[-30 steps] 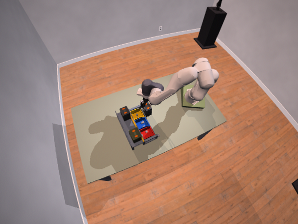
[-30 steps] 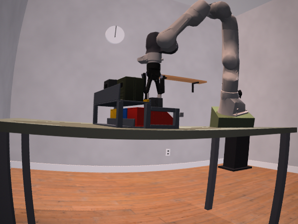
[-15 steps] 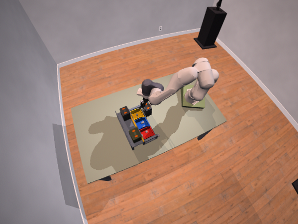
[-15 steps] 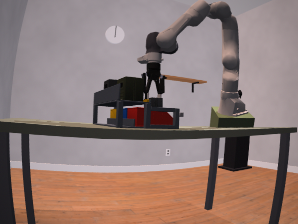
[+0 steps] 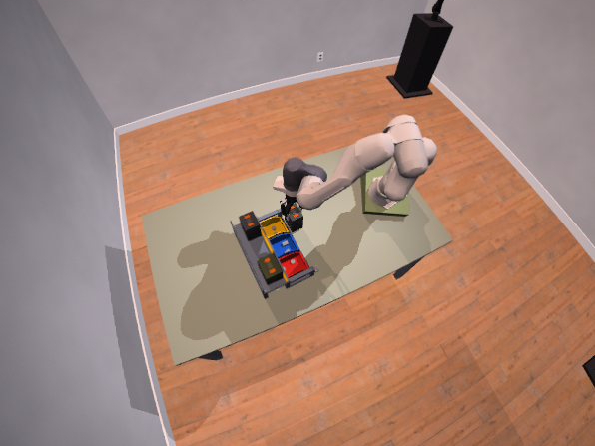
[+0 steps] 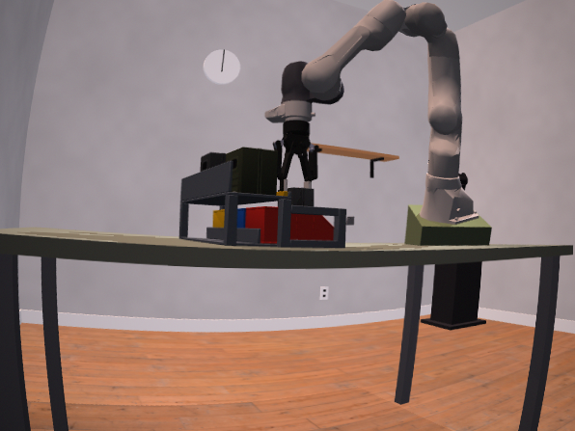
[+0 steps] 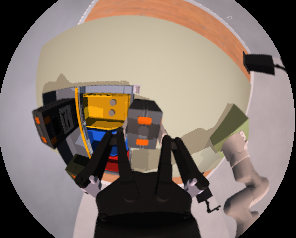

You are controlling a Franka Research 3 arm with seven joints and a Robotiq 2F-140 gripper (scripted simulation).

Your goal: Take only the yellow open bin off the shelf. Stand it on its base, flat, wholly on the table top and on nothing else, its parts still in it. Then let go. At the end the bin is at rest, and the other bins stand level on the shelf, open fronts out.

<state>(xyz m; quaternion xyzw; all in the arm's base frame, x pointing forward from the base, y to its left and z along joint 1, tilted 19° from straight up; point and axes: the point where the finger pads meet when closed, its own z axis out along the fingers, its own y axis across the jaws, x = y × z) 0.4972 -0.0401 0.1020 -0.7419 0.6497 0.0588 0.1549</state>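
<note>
Right now the black box is 5 cm below my hand. Also, from my hand: yellow bin: 13 cm ahead, 1 cm to the left, 9 cm below; then red bin: 10 cm ahead, 23 cm to the left, 9 cm below; then blue bin: 11 cm ahead, 12 cm to the left, 9 cm below.
</note>
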